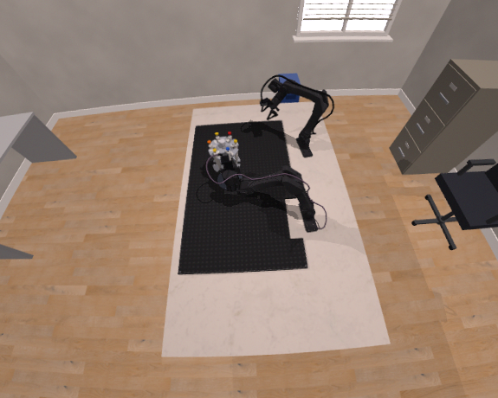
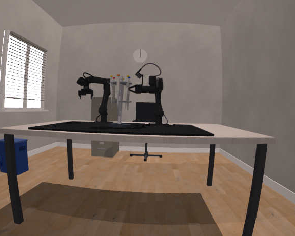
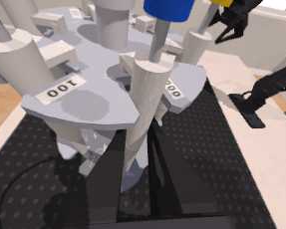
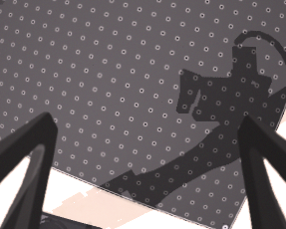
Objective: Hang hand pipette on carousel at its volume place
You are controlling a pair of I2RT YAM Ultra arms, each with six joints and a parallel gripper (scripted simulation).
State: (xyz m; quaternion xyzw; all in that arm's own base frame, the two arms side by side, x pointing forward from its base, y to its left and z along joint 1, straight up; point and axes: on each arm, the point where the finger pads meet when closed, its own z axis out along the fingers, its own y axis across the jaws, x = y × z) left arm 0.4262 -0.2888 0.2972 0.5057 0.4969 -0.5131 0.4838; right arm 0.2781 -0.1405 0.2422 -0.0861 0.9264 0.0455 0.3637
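Right now the hand pipette is 3 cm below my left hand, 1 cm to the right of it and 1 cm ahead of it.
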